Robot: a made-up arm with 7 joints.
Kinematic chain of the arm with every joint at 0, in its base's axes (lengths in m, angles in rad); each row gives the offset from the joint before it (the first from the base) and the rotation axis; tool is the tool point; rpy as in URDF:
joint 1: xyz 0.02 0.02 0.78 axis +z
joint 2: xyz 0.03 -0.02 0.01 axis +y
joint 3: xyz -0.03 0 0.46 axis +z
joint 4: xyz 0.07 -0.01 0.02 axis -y
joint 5: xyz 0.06 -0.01 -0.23 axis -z
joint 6: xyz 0.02 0 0 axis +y
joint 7: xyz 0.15 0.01 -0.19 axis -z
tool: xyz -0.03 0 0.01 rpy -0.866 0.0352 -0.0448
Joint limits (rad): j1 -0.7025..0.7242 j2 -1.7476..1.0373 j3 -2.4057..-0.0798 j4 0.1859..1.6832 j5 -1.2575..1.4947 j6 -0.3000..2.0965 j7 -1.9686..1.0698
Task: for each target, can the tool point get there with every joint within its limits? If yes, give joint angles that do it. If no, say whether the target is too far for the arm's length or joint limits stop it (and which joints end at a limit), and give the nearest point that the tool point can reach.
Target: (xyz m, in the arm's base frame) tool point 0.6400 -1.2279 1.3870
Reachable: no: too far | nearest point 0.3977 -0.7402 1.1620 | short by 0.589 m
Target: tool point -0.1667 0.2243 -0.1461
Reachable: no: joint limits stop it (at a limit: joint 1, joint 2, joint 3, joint 6, joint 7) | nearest point -0.3225 0.1428 0.1984 | short by 0.387 m
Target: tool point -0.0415 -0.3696 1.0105
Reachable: yes | joints 0.2096 -0.2492 -2.1955 0.9516 1.1510 1.7358 -1.3520
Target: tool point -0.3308 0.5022 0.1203
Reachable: no: joint limits stop it (at a limit: joint 1, joint 2, joint 3, joint 4, joint 6, joint 7) | nearest point -0.4577 0.2696 0.1927 | short by 0.275 m
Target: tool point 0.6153 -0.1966 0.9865
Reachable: yes | joints 0.5066 0.5702 -0.9939 1.1604 0.2483 0.6139 -1.0316
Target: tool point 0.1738 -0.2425 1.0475
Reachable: yes | joints 0.2538 -0.8923 -0.8109 0.4144 -0.5318 0.4207 -1.4219
